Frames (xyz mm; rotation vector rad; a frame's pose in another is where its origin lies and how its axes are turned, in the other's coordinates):
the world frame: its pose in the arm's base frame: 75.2 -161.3 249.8 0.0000 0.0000 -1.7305
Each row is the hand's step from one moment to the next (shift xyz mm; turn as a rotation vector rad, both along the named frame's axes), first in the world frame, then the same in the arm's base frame.
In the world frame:
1: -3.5 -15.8 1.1 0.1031 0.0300 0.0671
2: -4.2 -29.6 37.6 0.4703 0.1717 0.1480
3: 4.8 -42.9 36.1 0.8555 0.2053 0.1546
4: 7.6 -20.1 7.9 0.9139 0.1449 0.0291
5: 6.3 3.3 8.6 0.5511 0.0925 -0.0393
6: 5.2 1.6 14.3 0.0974 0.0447 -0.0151
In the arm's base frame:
1: -15.0 6.0 1.1 0.0132 -0.1066 0.0671
2: -28.6 8.9 37.6 0.0947 -0.4916 0.1480
3: -43.1 2.1 36.1 0.0666 -0.8773 0.1546
4: -21.1 -4.3 7.9 -0.0023 -0.9253 0.0291
5: 2.3 -6.7 8.6 0.0037 -0.5588 -0.0393
6: 0.8 -5.4 14.3 0.0286 -0.1033 -0.0151

